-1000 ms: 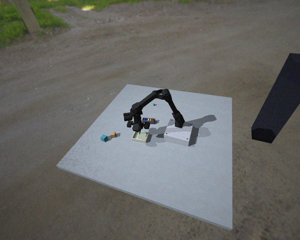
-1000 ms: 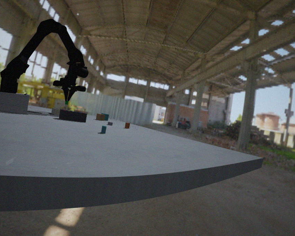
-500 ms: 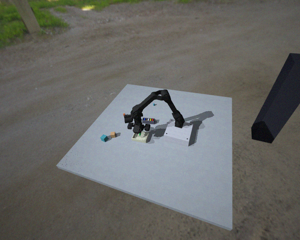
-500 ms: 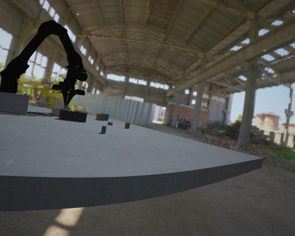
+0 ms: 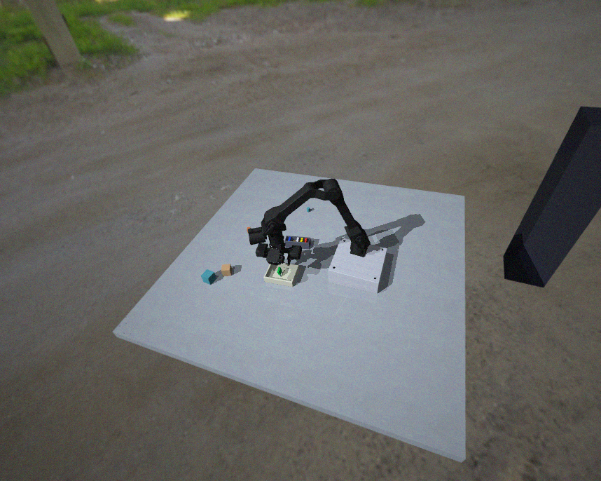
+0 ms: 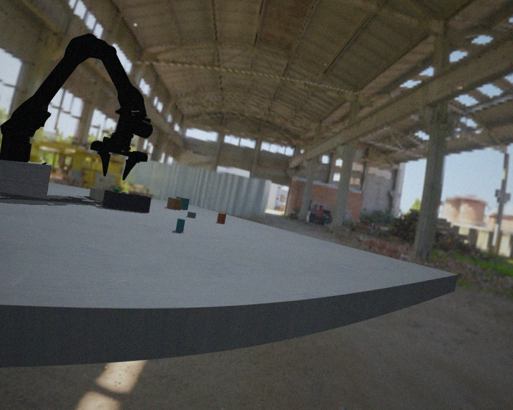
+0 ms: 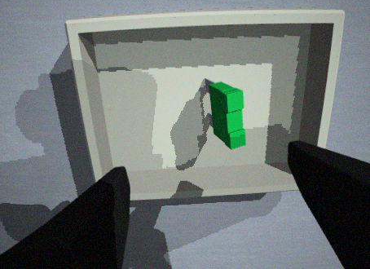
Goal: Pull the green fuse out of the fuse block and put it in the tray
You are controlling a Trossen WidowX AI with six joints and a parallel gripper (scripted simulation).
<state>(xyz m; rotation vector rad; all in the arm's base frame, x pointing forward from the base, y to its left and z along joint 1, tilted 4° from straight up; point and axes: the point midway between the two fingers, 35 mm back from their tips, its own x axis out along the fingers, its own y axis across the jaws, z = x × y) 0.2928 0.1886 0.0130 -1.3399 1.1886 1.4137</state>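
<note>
The green fuse is 2 cm ahead of my gripper tip, 1 cm to the left of it and 5 cm below it. Round my gripper tip: teal cube 31 cm ahead, 14 cm to the left, 5 cm below; then cream tray 7 cm below; then orange cube 25 cm ahead, 7 cm to the left, 5 cm below.
</note>
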